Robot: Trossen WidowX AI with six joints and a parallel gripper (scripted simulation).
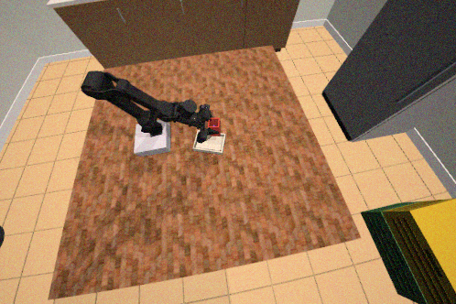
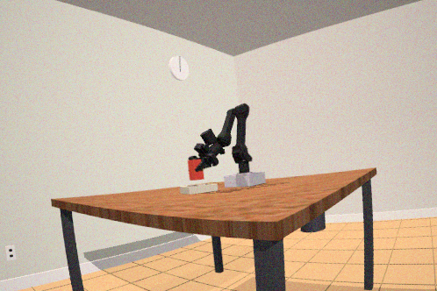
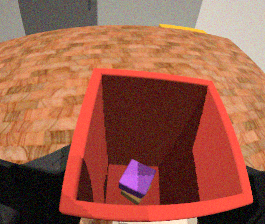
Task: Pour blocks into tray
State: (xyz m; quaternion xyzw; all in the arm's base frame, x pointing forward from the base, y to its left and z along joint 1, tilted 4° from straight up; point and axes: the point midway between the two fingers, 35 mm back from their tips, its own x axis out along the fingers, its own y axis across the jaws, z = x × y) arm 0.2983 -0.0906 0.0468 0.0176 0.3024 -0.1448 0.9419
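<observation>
The shallow cream tray is 6 cm behind my gripper tip, 2 cm to the right of it and 11 cm below it. The rest, counted from my gripper tip: purple block 2 cm behind, 1 cm to the left; red square cup 2 cm behind, 1 cm to the left, 2 cm below.
</observation>
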